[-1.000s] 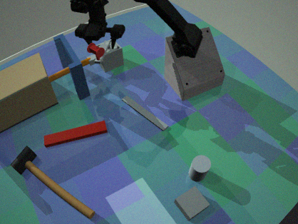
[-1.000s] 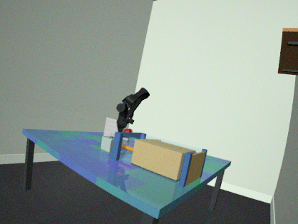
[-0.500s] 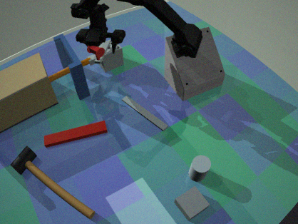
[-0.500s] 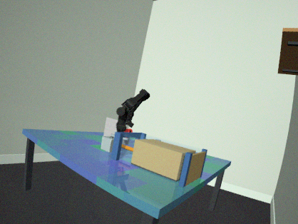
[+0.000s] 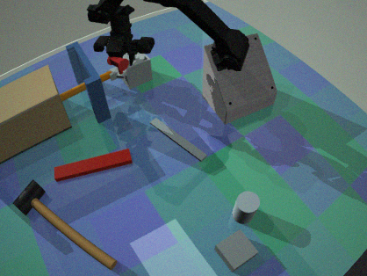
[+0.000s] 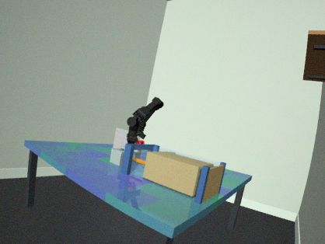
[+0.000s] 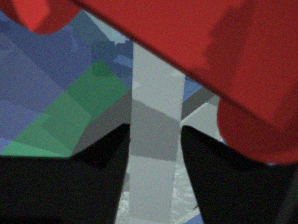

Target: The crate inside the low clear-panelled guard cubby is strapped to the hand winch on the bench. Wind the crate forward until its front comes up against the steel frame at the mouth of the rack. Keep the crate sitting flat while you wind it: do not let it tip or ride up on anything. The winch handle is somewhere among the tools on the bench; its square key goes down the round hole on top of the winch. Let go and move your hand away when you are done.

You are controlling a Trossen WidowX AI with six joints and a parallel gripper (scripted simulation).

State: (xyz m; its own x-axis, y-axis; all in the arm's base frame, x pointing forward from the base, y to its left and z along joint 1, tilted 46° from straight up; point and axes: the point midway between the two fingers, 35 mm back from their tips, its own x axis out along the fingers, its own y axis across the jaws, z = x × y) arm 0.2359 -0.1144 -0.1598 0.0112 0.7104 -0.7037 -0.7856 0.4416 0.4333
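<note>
The red knob lies 3 cm ahead of my gripper tip, 4 cm to the left of it and 4 cm above it. From my gripper tip the other things lie so: grey flat bar (4 cm behind, 28 cm to the left, 9 cm below); crank handle (1 cm ahead, 1 cm to the left, 2 cm above); grey winch (5 cm behind, 5 cm to the right, 6 cm below).
</note>
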